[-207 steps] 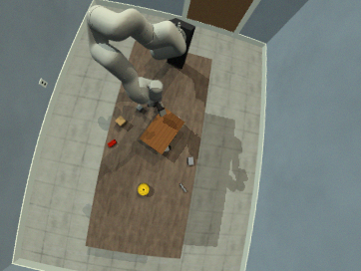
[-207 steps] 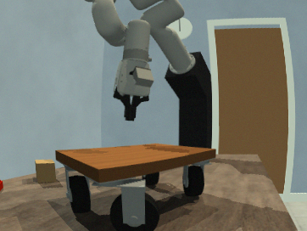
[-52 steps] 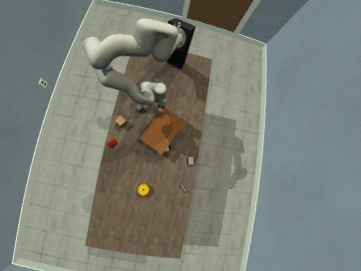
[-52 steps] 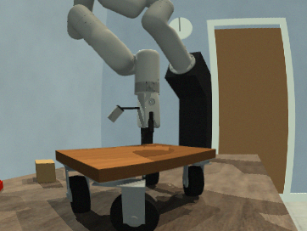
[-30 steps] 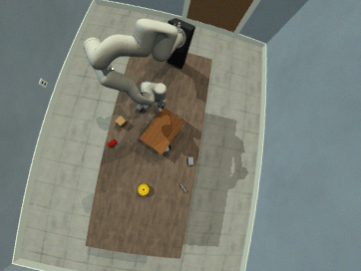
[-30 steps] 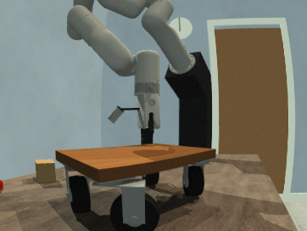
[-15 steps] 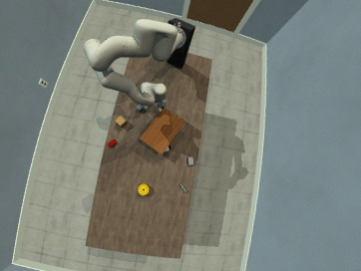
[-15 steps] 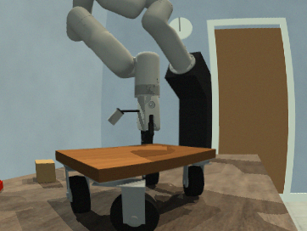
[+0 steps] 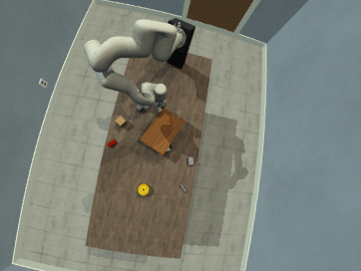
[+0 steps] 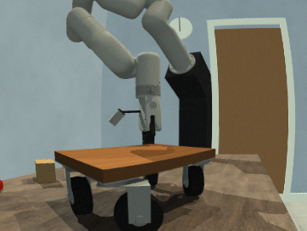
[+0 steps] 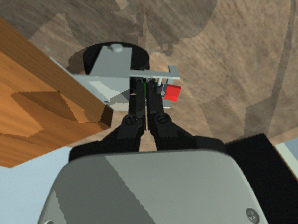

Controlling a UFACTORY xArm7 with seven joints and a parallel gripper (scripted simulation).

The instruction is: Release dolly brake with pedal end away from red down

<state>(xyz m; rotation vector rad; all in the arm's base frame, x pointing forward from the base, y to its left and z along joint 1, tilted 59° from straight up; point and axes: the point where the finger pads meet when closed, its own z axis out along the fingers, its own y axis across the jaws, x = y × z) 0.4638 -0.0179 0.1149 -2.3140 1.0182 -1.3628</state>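
The brake pedal lies 30 mm below my hand, 10 mm to the right of it and 10 mm behind it. Round my hand: grey cube (170 mm to the right, 90 mm below, 20 mm ahead); then red block (340 mm to the right, 340 mm ahead, 90 mm below); then tan cube (290 mm to the right, 160 mm ahead, 80 mm below).
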